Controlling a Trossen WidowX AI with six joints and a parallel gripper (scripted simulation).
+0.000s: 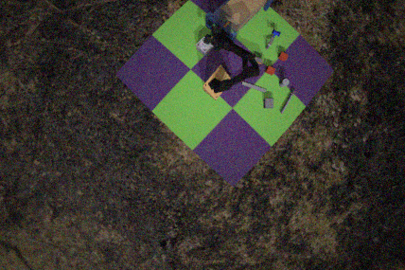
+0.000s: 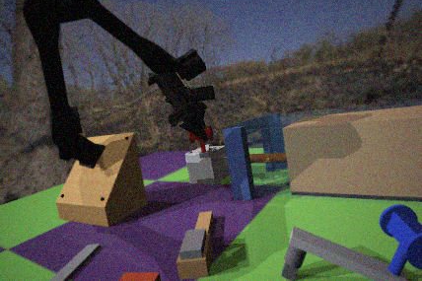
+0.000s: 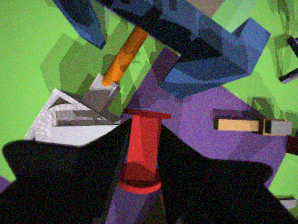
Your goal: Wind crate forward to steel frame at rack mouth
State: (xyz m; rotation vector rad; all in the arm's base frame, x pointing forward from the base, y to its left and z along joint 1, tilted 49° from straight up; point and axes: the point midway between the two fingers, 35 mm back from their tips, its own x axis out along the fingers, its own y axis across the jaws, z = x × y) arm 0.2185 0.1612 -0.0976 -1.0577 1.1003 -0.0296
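My gripper tip is now 100 mm above the grey winch, 90 mm past it and 60 mm to the right of it. The rest, counted from my gripper tip: red grip 10 mm to the right, 10 mm behind; grey bar 400 mm to the right, 130 mm below; wood-and-grey block 240 mm to the right, 140 mm ahead, 110 mm below.
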